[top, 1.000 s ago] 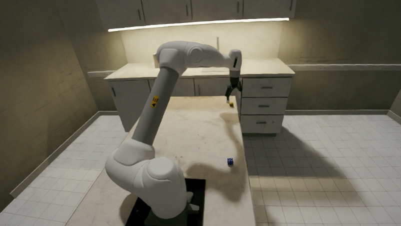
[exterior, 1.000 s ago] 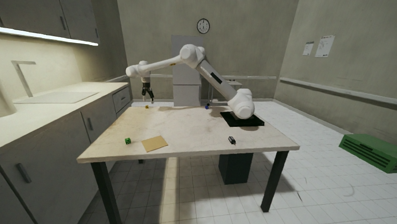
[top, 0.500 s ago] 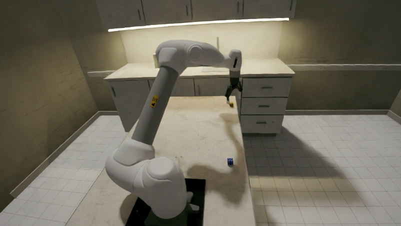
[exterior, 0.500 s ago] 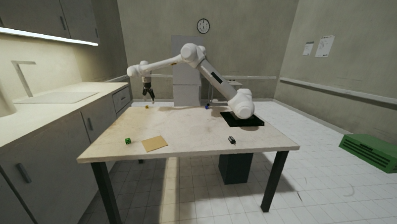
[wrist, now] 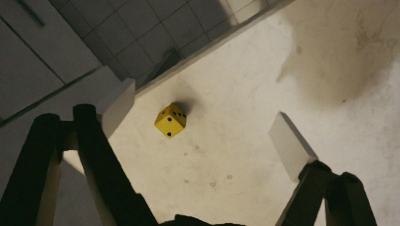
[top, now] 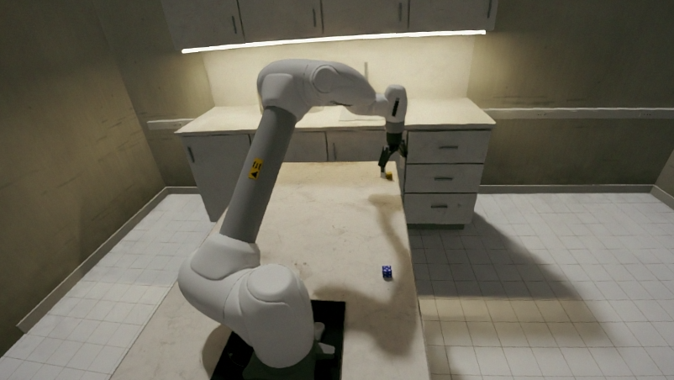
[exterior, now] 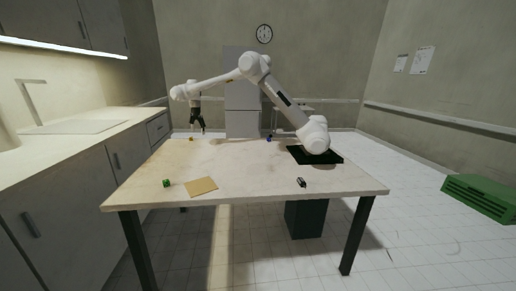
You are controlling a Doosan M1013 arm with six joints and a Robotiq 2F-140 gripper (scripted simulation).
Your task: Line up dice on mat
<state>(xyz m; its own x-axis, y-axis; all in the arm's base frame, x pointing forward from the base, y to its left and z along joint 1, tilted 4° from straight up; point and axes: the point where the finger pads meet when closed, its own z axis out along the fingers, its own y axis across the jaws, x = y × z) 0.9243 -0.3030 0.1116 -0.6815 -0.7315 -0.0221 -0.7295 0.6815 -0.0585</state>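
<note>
My gripper is now 620 mm past the blue die, 40 mm to the right of it and 60 mm above it. Also, from my hand: yellow die (60 mm ahead, 20 mm to the left, 60 mm below); then tan mat (160 mm behind, 700 mm to the left, 70 mm below); then green die (20 mm ahead, 690 mm to the left, 60 mm below).
</note>
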